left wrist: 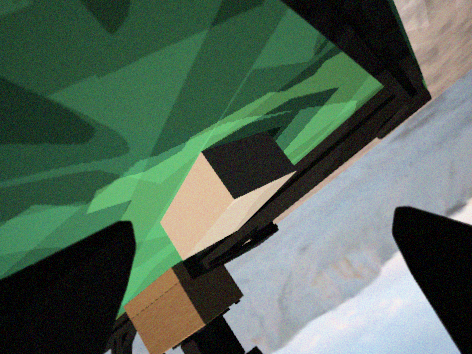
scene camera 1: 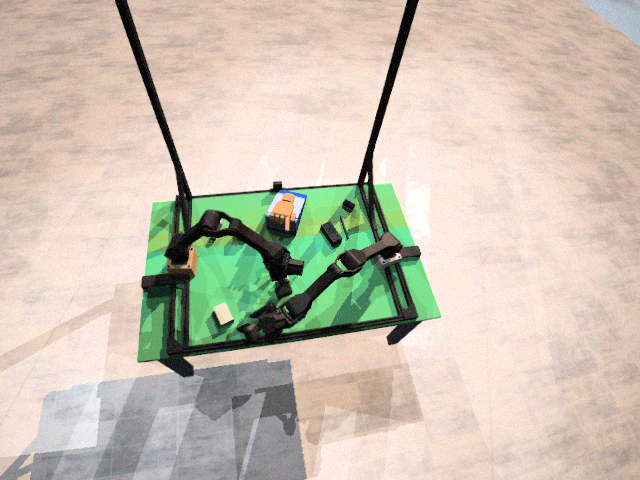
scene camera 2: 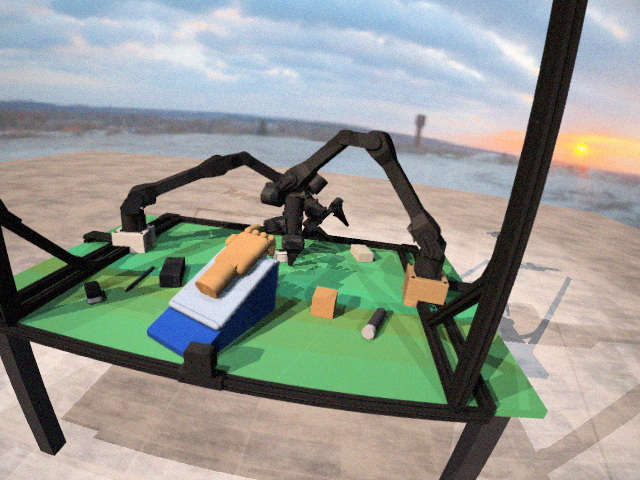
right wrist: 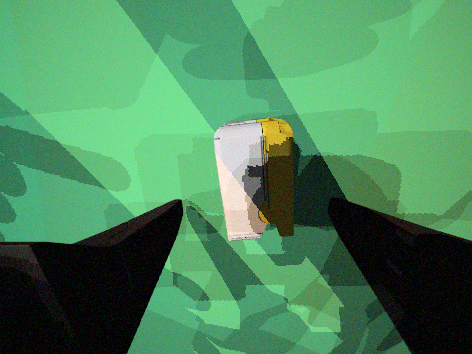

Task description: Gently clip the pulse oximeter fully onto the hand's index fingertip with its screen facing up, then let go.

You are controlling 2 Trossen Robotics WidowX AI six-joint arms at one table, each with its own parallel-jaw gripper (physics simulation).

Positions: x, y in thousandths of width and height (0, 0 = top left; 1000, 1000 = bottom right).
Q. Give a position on a pulse oximeter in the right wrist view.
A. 539, 448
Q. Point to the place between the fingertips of my right gripper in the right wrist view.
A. At 541, 581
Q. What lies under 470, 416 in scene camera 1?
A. A blue and grey block.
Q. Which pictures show my left gripper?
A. The left wrist view, scene camera 1 and scene camera 2 only.
